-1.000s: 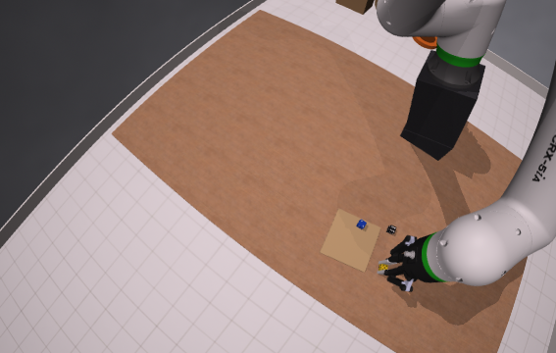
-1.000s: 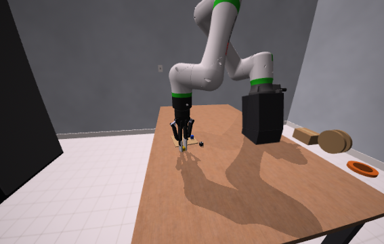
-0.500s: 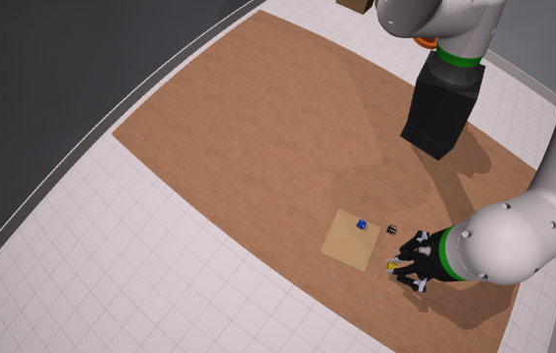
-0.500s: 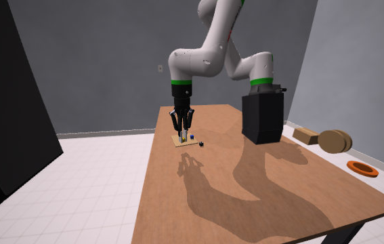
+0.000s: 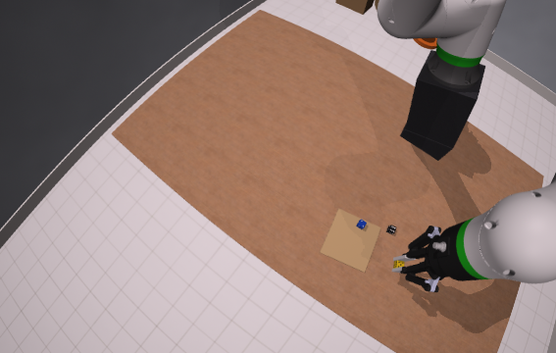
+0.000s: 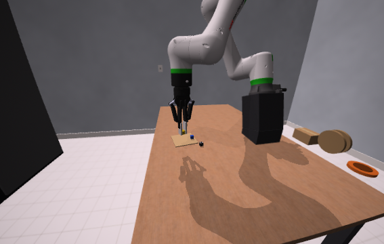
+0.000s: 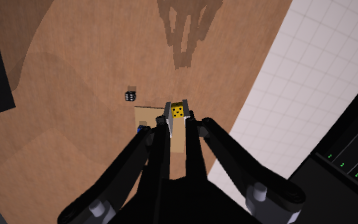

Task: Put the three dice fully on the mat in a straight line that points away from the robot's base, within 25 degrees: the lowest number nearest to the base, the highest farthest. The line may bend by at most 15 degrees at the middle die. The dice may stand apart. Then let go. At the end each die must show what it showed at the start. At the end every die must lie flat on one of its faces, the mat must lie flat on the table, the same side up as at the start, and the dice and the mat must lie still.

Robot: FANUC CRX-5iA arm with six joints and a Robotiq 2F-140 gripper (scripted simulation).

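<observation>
Right now the tan mat is 10 mm behind my hand, 120 mm to the right of it and 130 mm below it. Also, from my hand: blue die: 70 mm behind, 120 mm to the right, 120 mm below; then yellow die: 20 mm below; then black die: 110 mm behind, 40 mm to the right, 120 mm below.
</observation>
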